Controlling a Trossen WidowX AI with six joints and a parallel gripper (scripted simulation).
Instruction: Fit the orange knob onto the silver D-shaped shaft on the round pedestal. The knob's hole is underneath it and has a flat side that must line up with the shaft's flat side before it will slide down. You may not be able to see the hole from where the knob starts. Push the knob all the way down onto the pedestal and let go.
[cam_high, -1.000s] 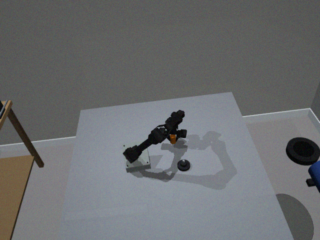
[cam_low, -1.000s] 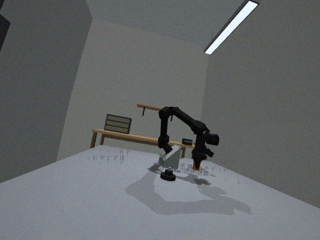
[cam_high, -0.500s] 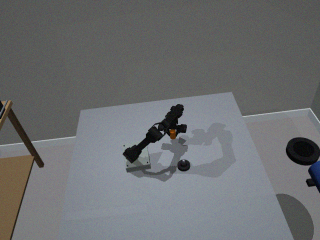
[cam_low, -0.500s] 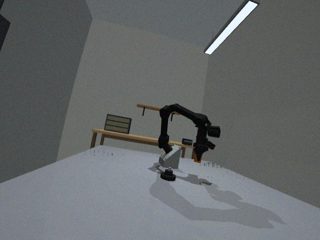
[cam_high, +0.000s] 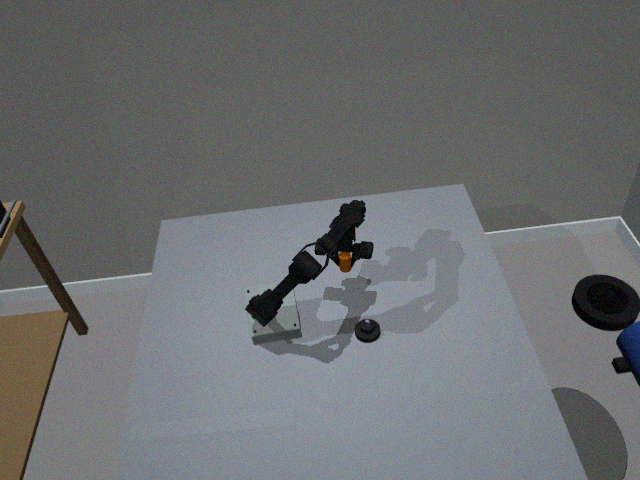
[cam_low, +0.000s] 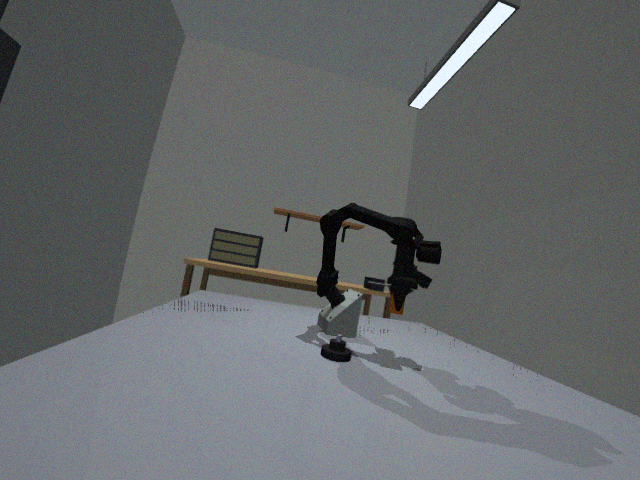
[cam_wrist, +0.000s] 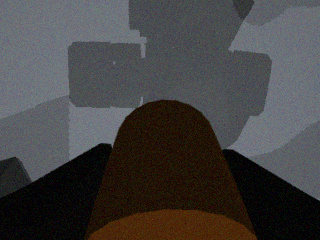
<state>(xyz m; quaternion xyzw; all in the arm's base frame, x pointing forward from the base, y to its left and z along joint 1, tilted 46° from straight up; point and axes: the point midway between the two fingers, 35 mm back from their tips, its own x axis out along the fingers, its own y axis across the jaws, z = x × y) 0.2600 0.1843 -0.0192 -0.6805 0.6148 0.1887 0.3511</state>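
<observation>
Now: gripper tip 17 cm to the left of the round black pedestal, 11 cm above it and 6 cm short of it. The rest, counted from my gripper tip: orange knob: 3 cm above.
</observation>
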